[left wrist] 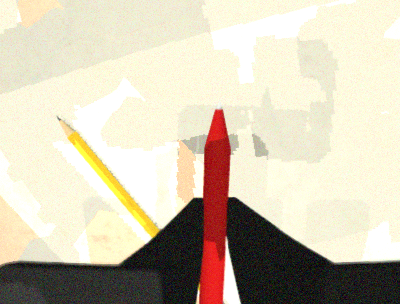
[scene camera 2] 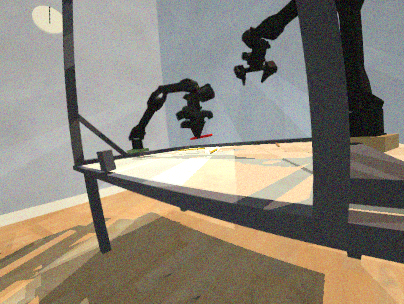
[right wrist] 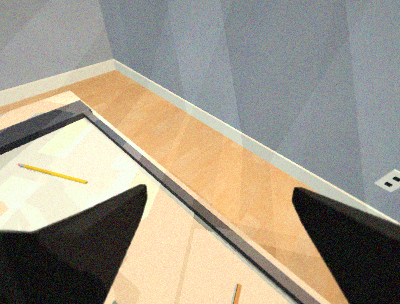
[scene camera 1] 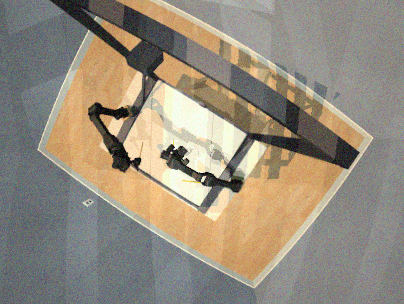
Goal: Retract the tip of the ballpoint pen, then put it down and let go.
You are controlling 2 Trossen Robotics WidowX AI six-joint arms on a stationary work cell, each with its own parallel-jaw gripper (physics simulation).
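Where they show: left gripper, fingertip midpoint: (left wrist: 214, 207) (scene camera 2: 197, 138); right gripper, fingertip midpoint: (scene camera 2: 252, 83) (right wrist: 219, 192) (scene camera 1: 131, 172); left arm's base, origin of the base link: (scene camera 1: 236, 183); right arm's base, origin of the base link: (scene camera 2: 365, 135) (scene camera 1: 124, 113).
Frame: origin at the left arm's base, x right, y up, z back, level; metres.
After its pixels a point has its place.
The red ballpoint pen (scene camera 2: 206, 135) @(x 0.121, y 0.036, z -0.520 m) (left wrist: 217, 175) @(x 0.171, y 0.033, z -0.478 m) is held above the table. In the left wrist view its narrow end points up the picture, with a small pale tip at its very end; its rear part runs out of the bottom edge. My left gripper (scene camera 1: 167, 151) (scene camera 2: 198, 136) @(x 0.158, y 0.025, z -0.489 m) (left wrist: 214, 207) @(x 0.158, y 0.025, z -0.489 m) is shut on the pen, fingers pointing down. In scene camera 1 the pen cannot be made out. My right gripper (scene camera 1: 136, 161) (scene camera 2: 254, 82) @(x 0.000, y 0.269, z -0.746 m) (right wrist: 219, 192) @(x 0.000, y 0.269, z -0.746 m) is open and empty, higher up and apart from the pen, near the table's edge.
A yellow pencil (left wrist: 115, 185) @(x 0.184, y -0.032, z -0.558 m) lies on the table below the left gripper. Another yellow pencil (scene camera 1: 191, 181) @(x -0.073, y -0.032, z -0.360 m) (right wrist: 52, 173) @(x -0.072, y -0.032, z -0.347 m) lies near the table's edge. A thin orange-brown stick (right wrist: 237, 294) @(x 0.004, y -0.031, z -0.833 m) lies by the dark table frame (right wrist: 200, 212) @(x -0.107, y -0.019, z -0.723 m). A dark upright post (scene camera 2: 322, 110) @(x 0.711, y 0.031, z -0.781 m) stands beside the table.
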